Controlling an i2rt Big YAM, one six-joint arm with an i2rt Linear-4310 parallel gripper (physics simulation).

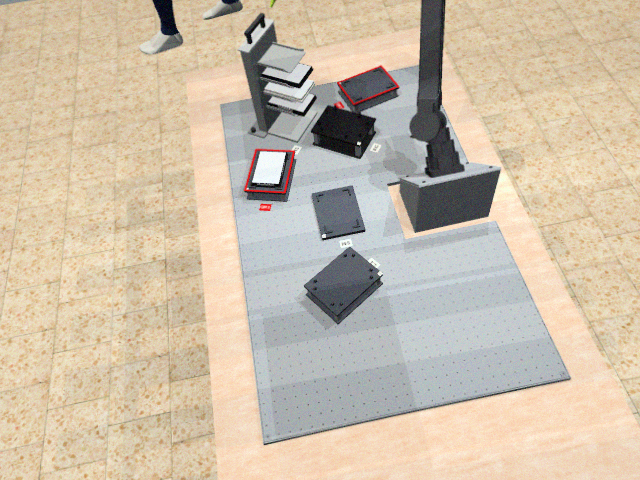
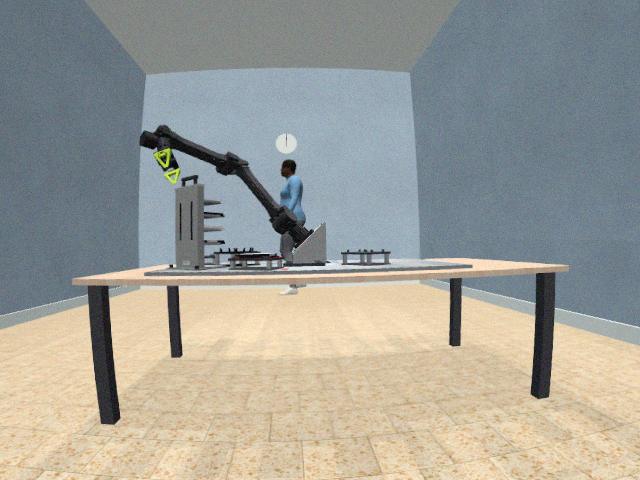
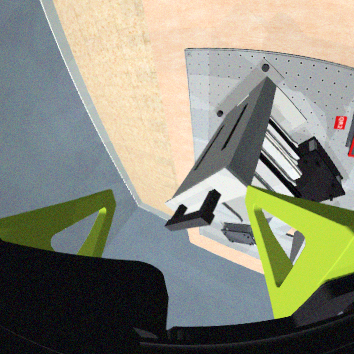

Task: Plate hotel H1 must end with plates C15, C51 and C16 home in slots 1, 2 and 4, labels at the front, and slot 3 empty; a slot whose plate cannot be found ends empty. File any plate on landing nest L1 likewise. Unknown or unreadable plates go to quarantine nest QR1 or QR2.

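Frame: origin at the arm's base, x left, y back, z up, level; centimetres.
Seen in the pictures: gripper, between the fingertips: [image 1: 254, 1] [image 2: 170, 175] [image 3: 178, 195]; arm's base, origin of its link: [image 1: 444, 172] [image 2: 305, 239].
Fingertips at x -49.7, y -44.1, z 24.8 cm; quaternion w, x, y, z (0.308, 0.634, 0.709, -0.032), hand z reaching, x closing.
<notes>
Pixels of each thing's middle, then the offset from my fingertips to it. Level surfaces: height alone.
- grey plate hotel, middle of its body: [image 3: 245, 153] [image 1: 276, 77] [image 2: 197, 223] dx +10.2, dy +2.7, dz -18.2 cm
- white-topped plate, middle of its body: [image 1: 269, 168] [image 2: 256, 255] dx +34.0, dy -2.9, dz -30.8 cm
- black raised nest, middle of its body: [image 3: 309, 176] [image 1: 343, 129] [image 2: 237, 256] dx +21.6, dy +20.6, dz -31.7 cm
- low dark nest, middle of its body: [image 1: 337, 211] [image 2: 303, 263] dx +50.1, dy +14.9, dz -34.6 cm
- board, height of its surface: dz -35.5 cm
The grey plate hotel [image 1: 253, 82] [image 2: 183, 227] [image 3: 225, 145] stands upright at the back left of the board. Its top shelf [image 1: 281, 55] shows no plate. Three plates sit below: an upper black-edged one [image 1: 287, 75], a pale one [image 1: 289, 89] and a lower black-edged one [image 1: 292, 103]. Their labels cannot be read. A white-topped plate [image 1: 269, 166] lies in a red-rimmed nest [image 1: 267, 196]; another red-rimmed nest [image 1: 368, 86] at the back bears no plate. My gripper [image 2: 168, 166] [image 3: 178, 195] is open and empty, high behind the hotel near its handle.
A black raised nest [image 1: 343, 122] [image 3: 321, 175] stands beside the hotel. A low dark nest [image 1: 338, 211] and a raised dark one [image 1: 342, 283] stand farther along the board [image 1: 465, 310]. The arm's grey base [image 1: 449, 201] [image 2: 312, 248] is at the right. A person [image 2: 293, 193] stands beyond the table.
</notes>
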